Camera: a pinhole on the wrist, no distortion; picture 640 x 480 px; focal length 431.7 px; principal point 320.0 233.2 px. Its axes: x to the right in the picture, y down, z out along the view. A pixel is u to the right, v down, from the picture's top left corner.
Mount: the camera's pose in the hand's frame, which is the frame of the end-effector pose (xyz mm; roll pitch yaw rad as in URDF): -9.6 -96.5 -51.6 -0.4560 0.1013 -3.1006
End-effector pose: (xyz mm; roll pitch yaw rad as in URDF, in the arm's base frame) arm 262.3 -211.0 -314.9 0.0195 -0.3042 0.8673
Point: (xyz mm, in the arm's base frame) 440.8 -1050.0 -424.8
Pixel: outside the picture
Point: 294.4 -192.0 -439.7
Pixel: behind the camera
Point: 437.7 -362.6 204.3
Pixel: 148.9 139.8
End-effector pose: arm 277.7 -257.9 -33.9 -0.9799 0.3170 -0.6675
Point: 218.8 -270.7 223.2
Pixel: 541.1 320.9
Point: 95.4 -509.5 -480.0
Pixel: behind the camera
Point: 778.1 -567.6 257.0
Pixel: outside the picture
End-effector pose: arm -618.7 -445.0 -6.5 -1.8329 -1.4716 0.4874
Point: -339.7 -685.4 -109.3
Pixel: behind the camera
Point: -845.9 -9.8 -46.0
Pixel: 299.4 44.1
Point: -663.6 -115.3 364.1
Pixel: outside the picture
